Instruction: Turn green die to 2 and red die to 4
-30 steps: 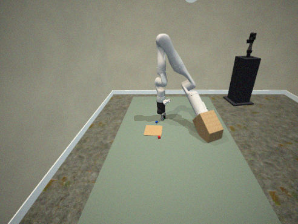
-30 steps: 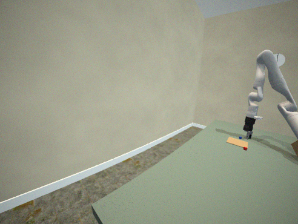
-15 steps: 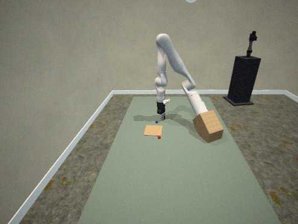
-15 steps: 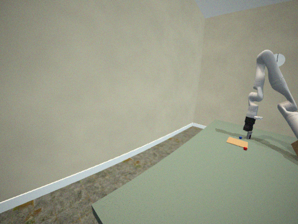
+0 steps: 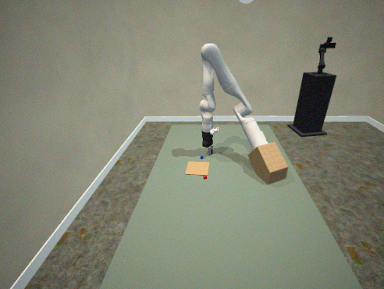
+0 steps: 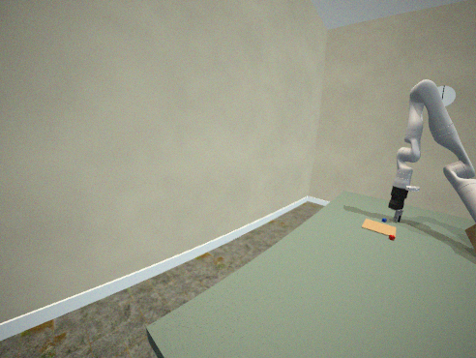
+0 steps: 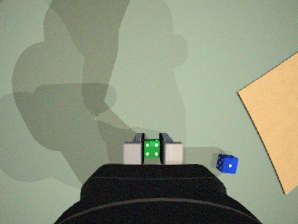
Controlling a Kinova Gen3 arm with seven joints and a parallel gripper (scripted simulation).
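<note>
Right now the blue die is 70 mm ahead of my hand, 40 mm to the left of it and 10 mm below it. The rest, counted from my hand: red die (80 mm ahead, 260 mm to the left, 10 mm below); then tan mat (110 mm ahead, 150 mm to the left, 20 mm below); then green die (10 mm below).
</note>
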